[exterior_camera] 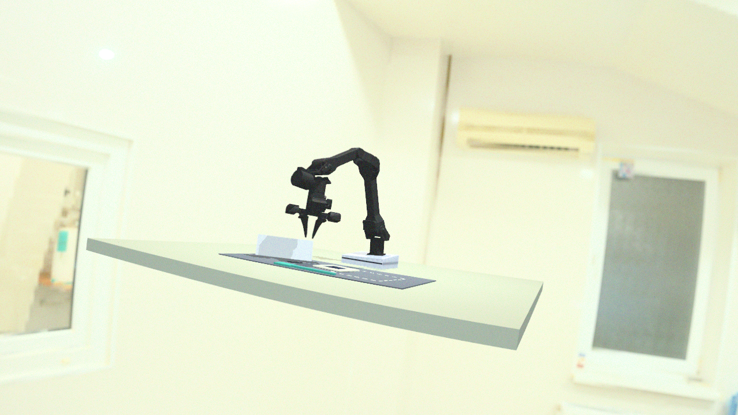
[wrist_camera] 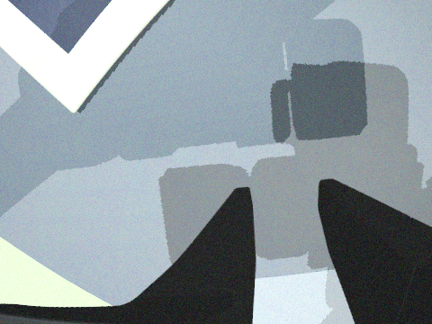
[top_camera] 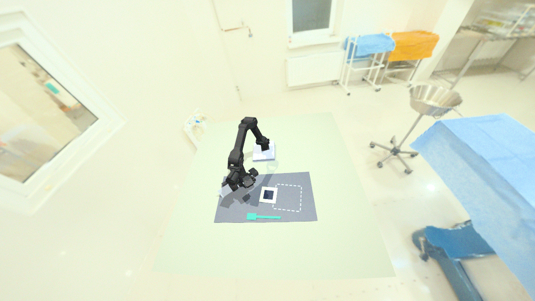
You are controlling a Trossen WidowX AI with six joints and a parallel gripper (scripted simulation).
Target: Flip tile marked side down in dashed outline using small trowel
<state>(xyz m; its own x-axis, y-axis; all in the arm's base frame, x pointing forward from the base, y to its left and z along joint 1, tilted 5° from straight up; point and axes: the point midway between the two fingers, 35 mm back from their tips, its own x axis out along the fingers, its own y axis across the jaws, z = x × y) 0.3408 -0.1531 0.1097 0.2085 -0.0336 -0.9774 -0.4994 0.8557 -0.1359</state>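
The trowel is 11 cm to the right of my gripper tip, 10 cm behind it and 6 cm below it. Also, from my gripper tip: grey mat: 11 cm below, 9 cm to the left, 4 cm ahead; white tile: 12 cm to the left, 8 cm below, 4 cm ahead; teal flat tool: 18 cm ahead, 8 cm below, 5 cm to the left.
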